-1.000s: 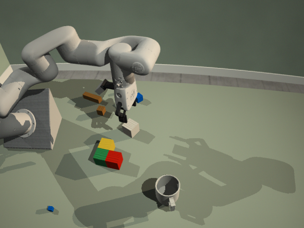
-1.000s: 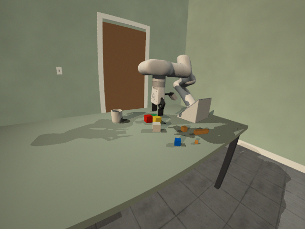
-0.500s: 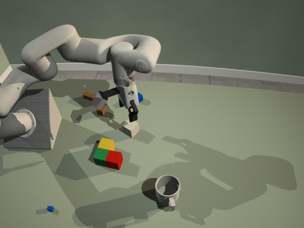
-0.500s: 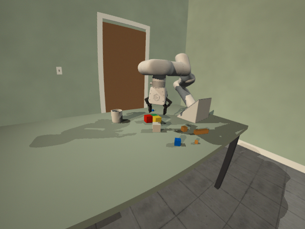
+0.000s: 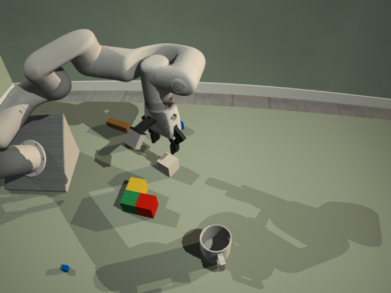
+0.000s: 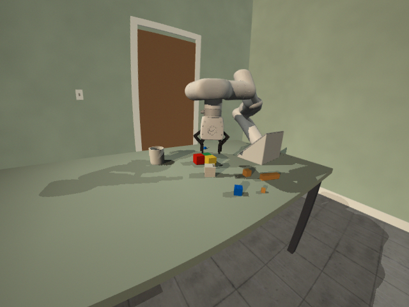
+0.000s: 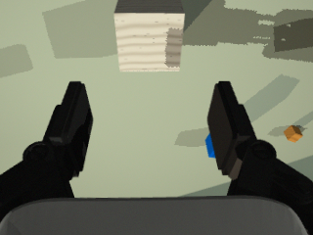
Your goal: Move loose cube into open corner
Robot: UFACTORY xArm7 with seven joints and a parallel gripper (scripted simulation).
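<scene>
My gripper is now 10 cm above the beige cube. Round my hand: long orange block: 21 cm behind, 20 cm to the left, 11 cm below; then red cube: 16 cm to the right, 10 cm below, 5 cm behind; then yellow cube: 10 cm to the right, 10 cm below, 9 cm behind.
</scene>
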